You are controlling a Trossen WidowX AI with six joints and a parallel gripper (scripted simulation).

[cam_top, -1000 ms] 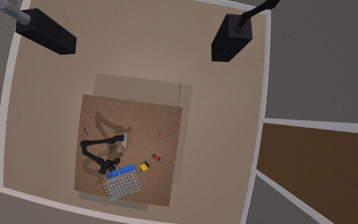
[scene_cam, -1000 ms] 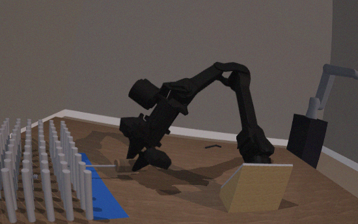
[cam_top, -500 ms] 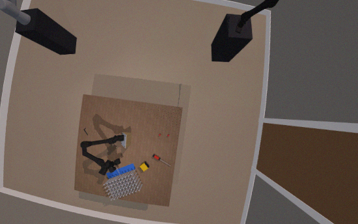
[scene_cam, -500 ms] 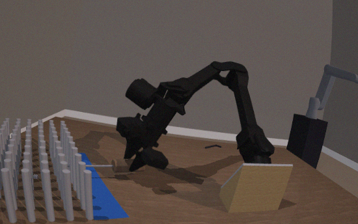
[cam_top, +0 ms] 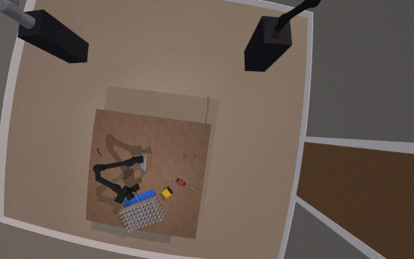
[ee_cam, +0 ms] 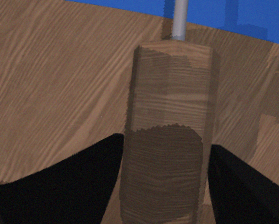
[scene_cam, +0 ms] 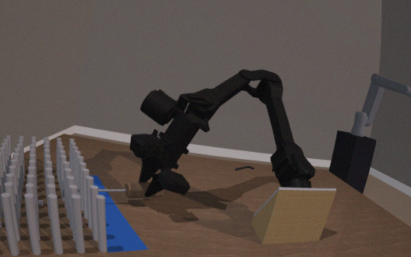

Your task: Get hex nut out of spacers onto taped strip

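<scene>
Right now the blue taped strip is 100 mm ahead of my gripper tip, 40 mm to the left of it and 40 mm below it. Also, from my gripper tip: yellow block: 20 mm ahead, 360 mm to the left, 20 mm below; small hex nut: 250 mm ahead, 100 mm to the left, 30 mm below; wooden-handled rod tool: 100 mm ahead, 40 mm to the left.
</scene>
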